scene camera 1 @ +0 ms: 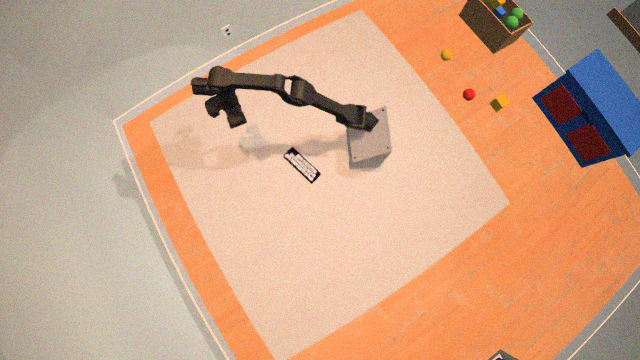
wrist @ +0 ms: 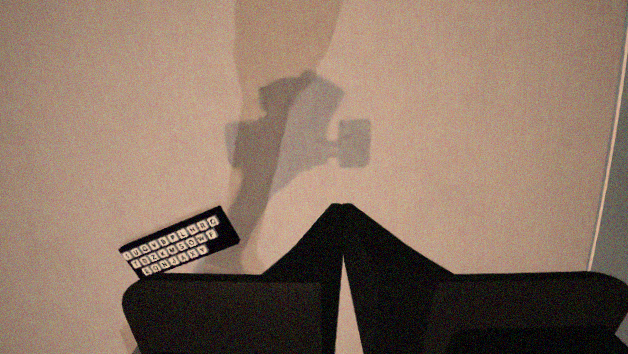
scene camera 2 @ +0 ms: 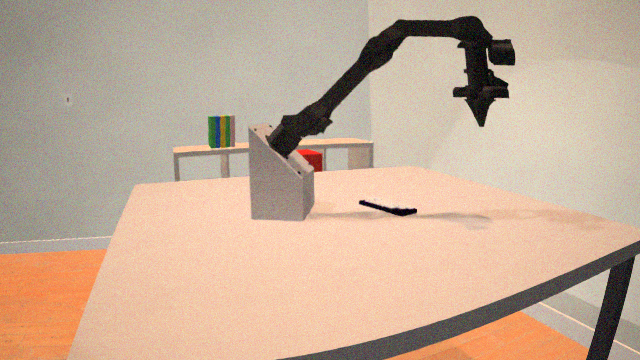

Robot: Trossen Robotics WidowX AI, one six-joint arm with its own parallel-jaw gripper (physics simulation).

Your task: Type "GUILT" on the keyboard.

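Pixels of known places: gripper, fingertip midpoint: [scene camera 1: 235, 113] [wrist: 341, 213] [scene camera 2: 481, 126]; arm's base at its link origin: [scene camera 1: 369, 122] [scene camera 2: 276, 147].
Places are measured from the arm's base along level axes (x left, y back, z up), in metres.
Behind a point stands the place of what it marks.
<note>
A small black keyboard [scene camera 1: 302, 165] @(x -0.120, y -0.284, z -0.164 m) [scene camera 2: 388, 207] @(x -0.153, y -0.258, z -0.169 m) [wrist: 180, 242] @(x -0.141, y -0.287, z -0.165 m) with white letter keys lies flat on the table [scene camera 1: 320, 260] @(x 0.208, y -0.544, z -0.180 m) [scene camera 2: 250, 280] @(x -0.335, y 0.270, z -0.180 m) [wrist: 475, 125] @(x -0.572, y -0.257, z -0.180 m). In the wrist view it is at the lower left, its letters tilted, with its lower edge close to the dark gripper body. My gripper [scene camera 2: 481, 125] @(x -0.403, y -0.336, z 0.067 m) [wrist: 341, 213] @(x -0.403, y -0.336, z 0.067 m) is shut and empty, its fingertips together. It points down and hangs high above the table, off to one side of the keyboard and not touching it. In scene camera 1 the fingertips are hard to make out.
The grey arm base [scene camera 1: 370, 140] @(x 0.050, y -0.058, z -0.005 m) [scene camera 2: 277, 185] @(x -0.040, y 0.023, z -0.090 m) stands on the table near the keyboard. The arm's shadow falls beside the keyboard. Beyond the table are a shelf with books [scene camera 2: 221, 131], a blue bin [scene camera 1: 607, 100], a wooden box [scene camera 1: 492, 32], a red ball [scene camera 1: 469, 94] and a yellow cube [scene camera 1: 499, 102].
</note>
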